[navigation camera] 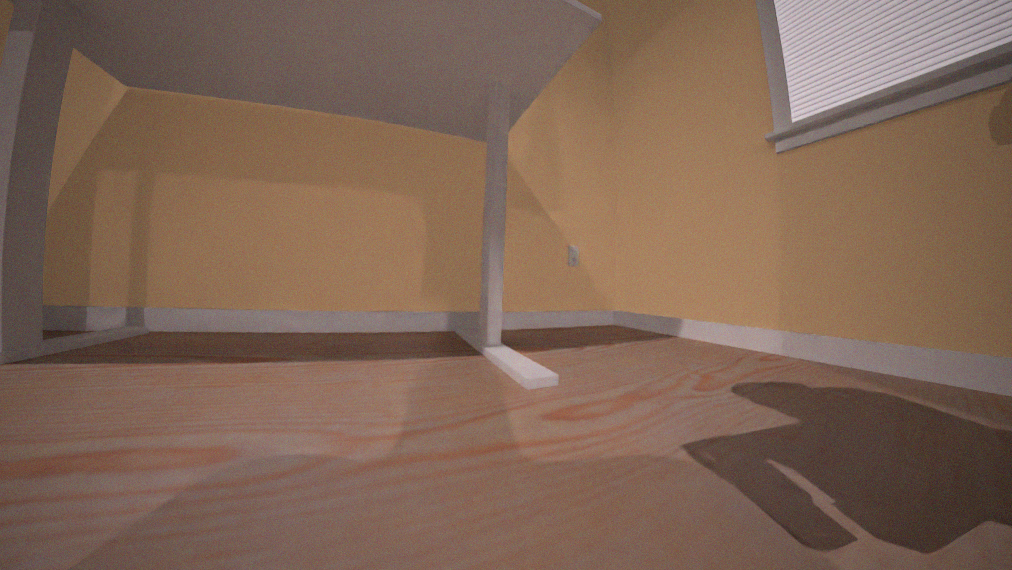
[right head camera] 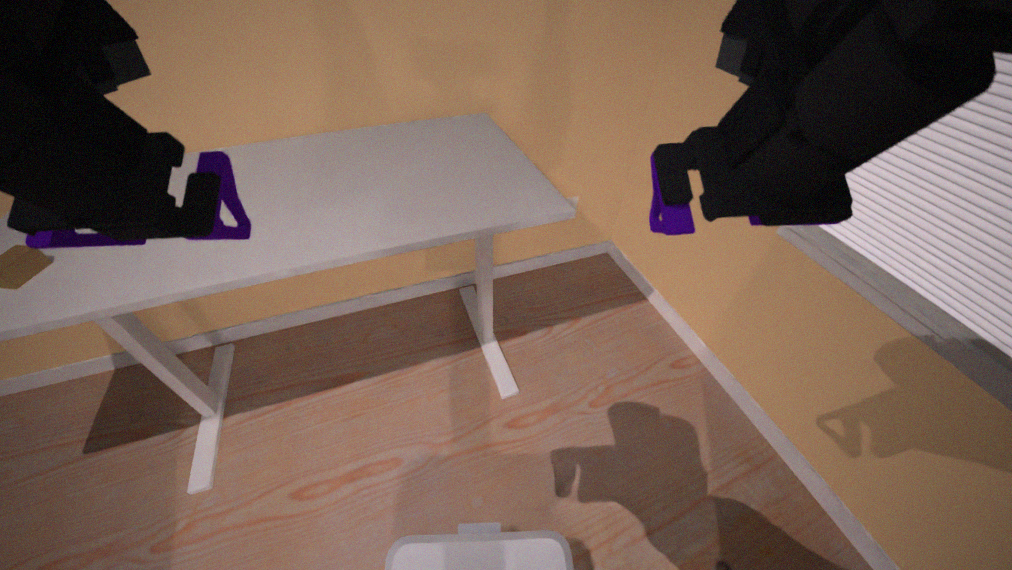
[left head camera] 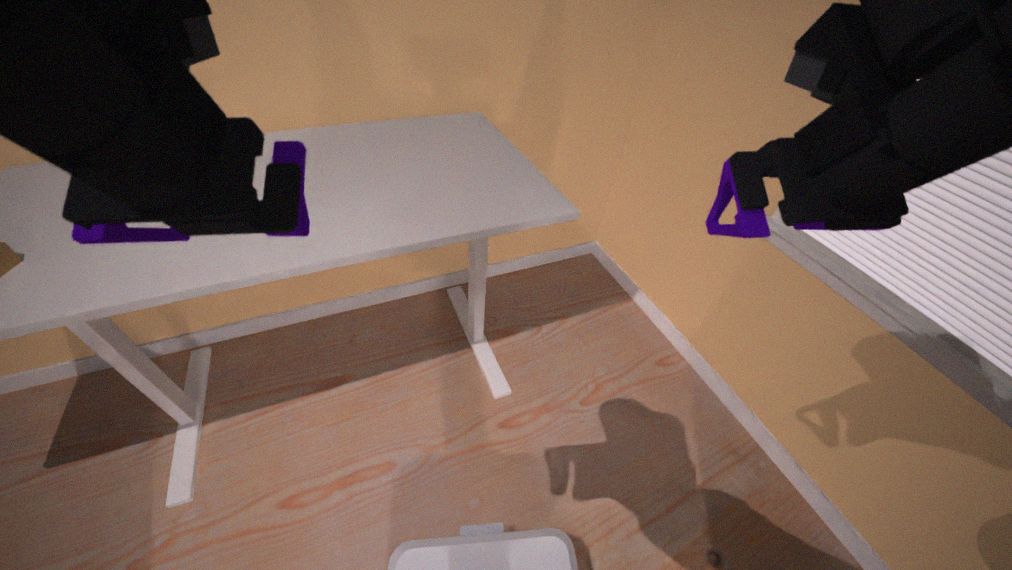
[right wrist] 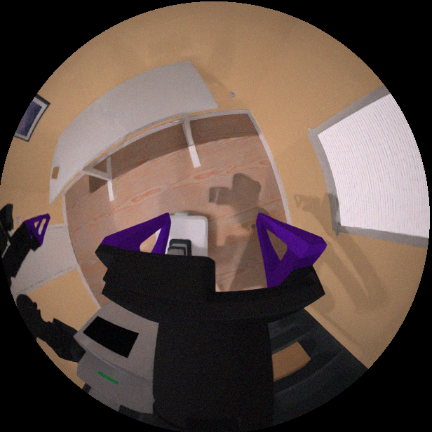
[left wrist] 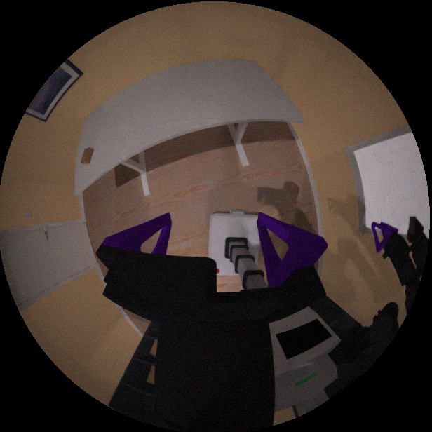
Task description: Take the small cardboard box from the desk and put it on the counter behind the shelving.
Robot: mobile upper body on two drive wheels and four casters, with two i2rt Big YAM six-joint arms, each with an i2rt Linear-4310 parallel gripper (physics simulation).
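Places are measured from the left arm's base along level axes (x back, y right, z up), in centimetres.
Pixels of known places: left gripper, fingertip midpoint: (right head camera: 196, 234) (left head camera: 248, 230); right gripper, fingertip midpoint: (right head camera: 701, 221) (left head camera: 751, 225).
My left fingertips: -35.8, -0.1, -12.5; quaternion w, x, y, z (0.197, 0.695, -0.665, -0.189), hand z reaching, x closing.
Ahead of a thing's pixels: the offset from my left fingertips to its middle, as dx, dy, dz. "*": to the spot under its first point.
The small brown cardboard box {-32.3, -79.9, -30.9} (left head camera: 8, 259) (right head camera: 21, 266) (left wrist: 87, 155) (right wrist: 55, 172) lies on the white desk (left head camera: 424, 177) (right head camera: 424, 177) (left wrist: 200, 95) (right wrist: 145, 100) (navigation camera: 318, 56), toward its left end; the left head view cuts it off. My left gripper (left head camera: 212, 230) (right head camera: 152, 237) (left wrist: 214, 217) is open and empty, and appears in front of the desk to the right of the box. My right gripper (left head camera: 793, 225) (right head camera: 732, 220) (right wrist: 213, 217) is open and empty, farther right, beyond the desk's right end in the head views. The counter cannot be made out.
Dark shelving (right wrist: 325, 350) shows in part at the lower right of the right wrist view. A desk leg {* -82.5, +25.2, -91.0} (left head camera: 478, 290) (navigation camera: 494, 226) stands on a floor foot. A blinded window (right wrist: 380, 165) (navigation camera: 892, 53) is in the right wall. My white base (left head camera: 488, 555) shows at the bottom.
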